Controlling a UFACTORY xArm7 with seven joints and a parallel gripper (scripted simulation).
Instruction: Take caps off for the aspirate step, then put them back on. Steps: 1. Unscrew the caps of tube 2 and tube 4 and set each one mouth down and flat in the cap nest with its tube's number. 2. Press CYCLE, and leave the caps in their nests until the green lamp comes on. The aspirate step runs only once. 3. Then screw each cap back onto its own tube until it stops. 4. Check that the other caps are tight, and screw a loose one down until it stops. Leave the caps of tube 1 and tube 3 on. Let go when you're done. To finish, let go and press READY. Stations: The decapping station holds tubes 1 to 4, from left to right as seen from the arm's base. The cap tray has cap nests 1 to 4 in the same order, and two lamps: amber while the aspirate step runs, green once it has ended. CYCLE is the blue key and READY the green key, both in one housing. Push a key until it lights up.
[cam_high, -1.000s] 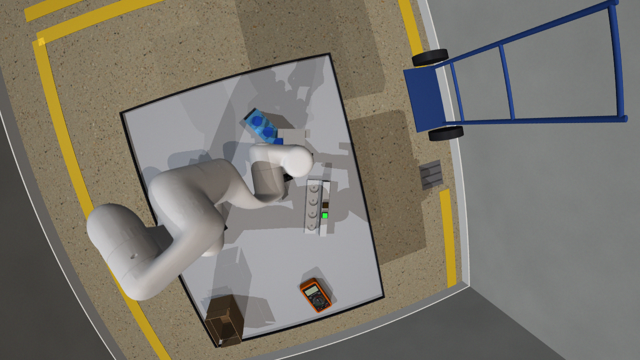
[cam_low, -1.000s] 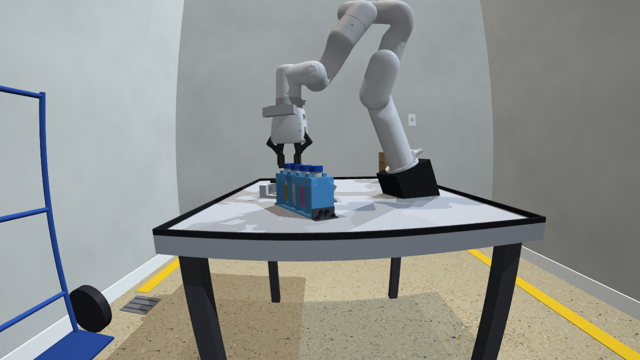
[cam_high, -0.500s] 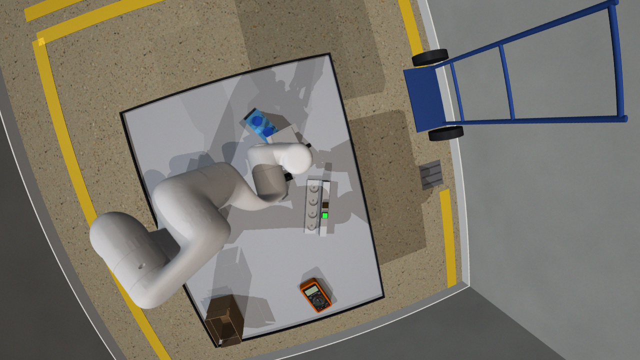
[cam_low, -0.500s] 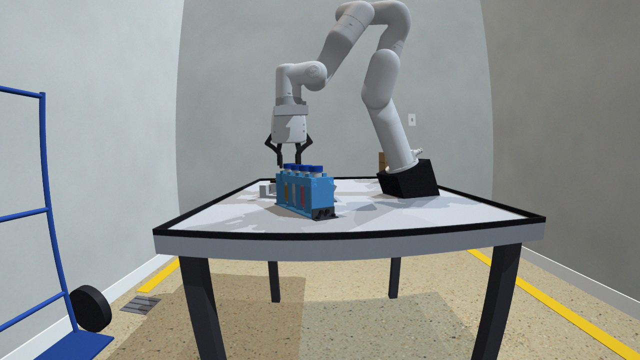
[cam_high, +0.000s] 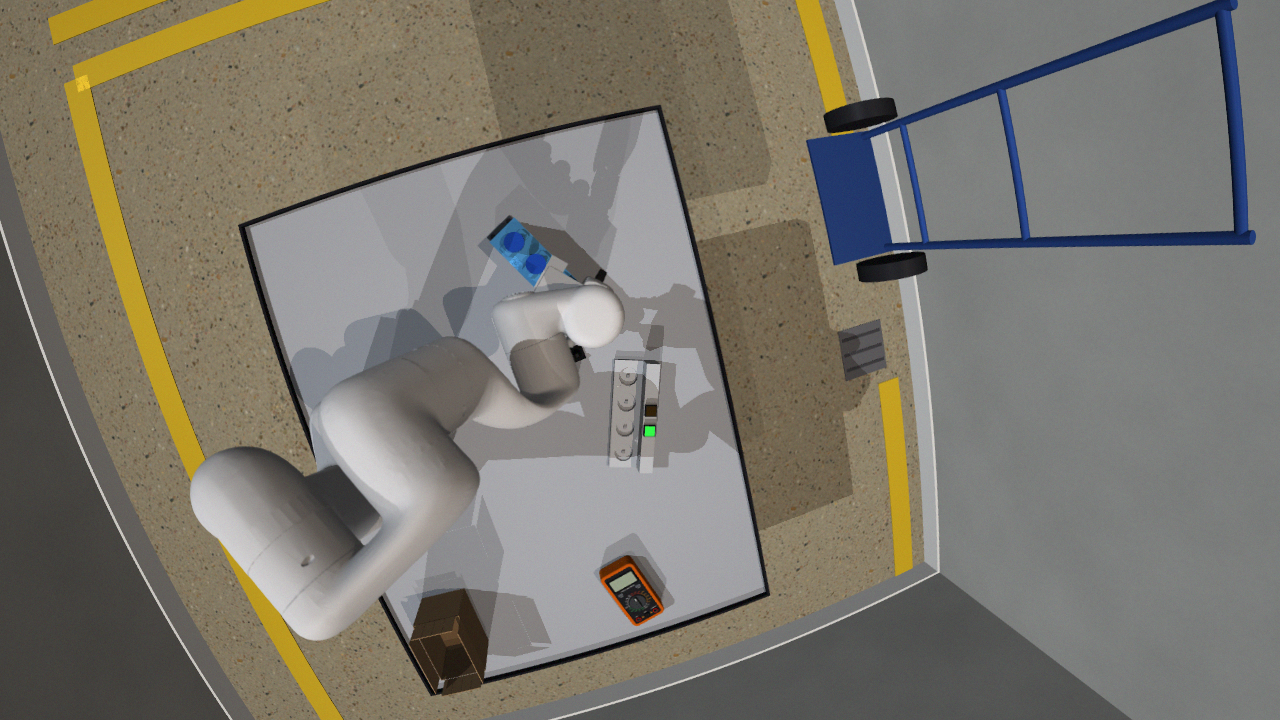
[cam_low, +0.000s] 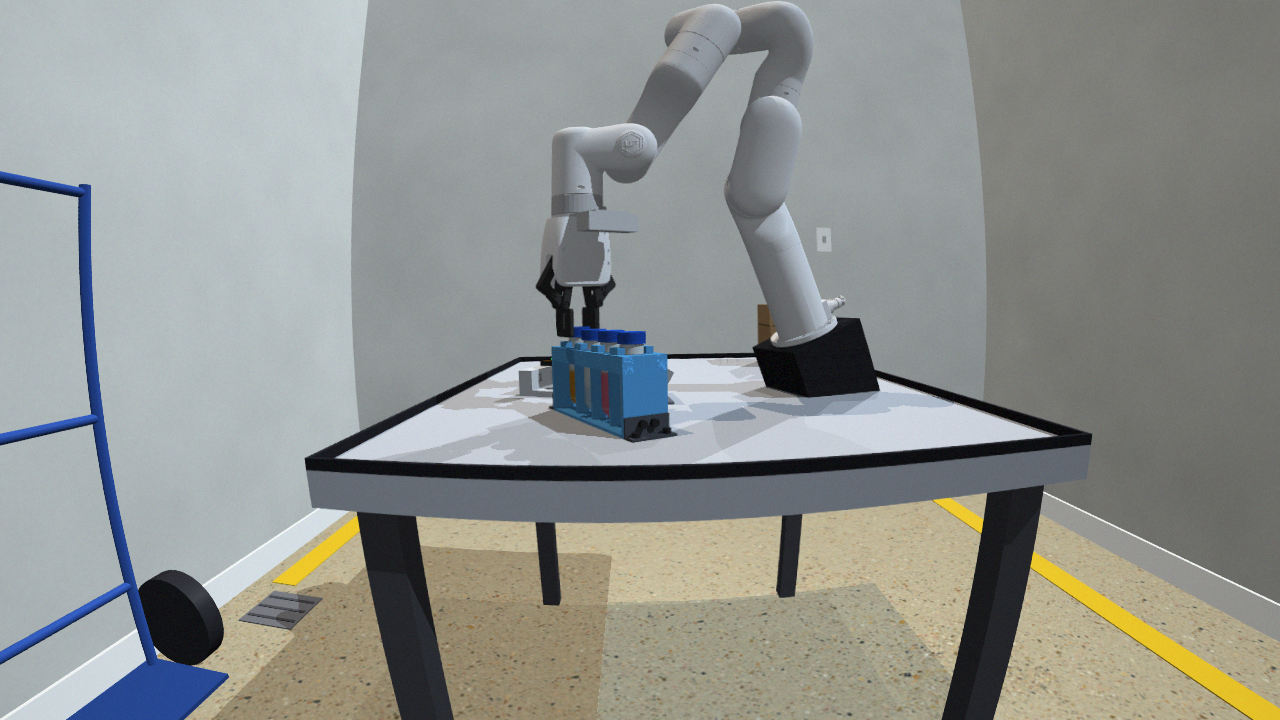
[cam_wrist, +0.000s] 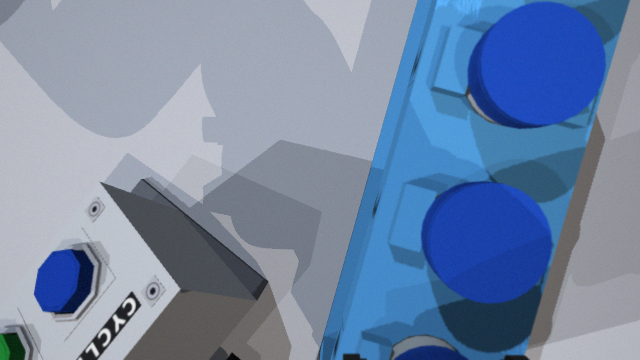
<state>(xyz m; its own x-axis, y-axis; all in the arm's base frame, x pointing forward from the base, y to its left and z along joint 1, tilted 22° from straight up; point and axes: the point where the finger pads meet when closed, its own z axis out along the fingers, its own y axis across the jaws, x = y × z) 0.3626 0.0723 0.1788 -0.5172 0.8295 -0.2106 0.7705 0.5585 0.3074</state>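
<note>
Now: hand 1 cm above the threaded tube neck. Round my hand: key housing (11 cm behind, 8 cm to the right, 8 cm below); blue cycle key (13 cm behind, 6 cm to the right, 6 cm below); green ready key (13 cm behind, 10 cm to the right, 6 cm below).
</note>
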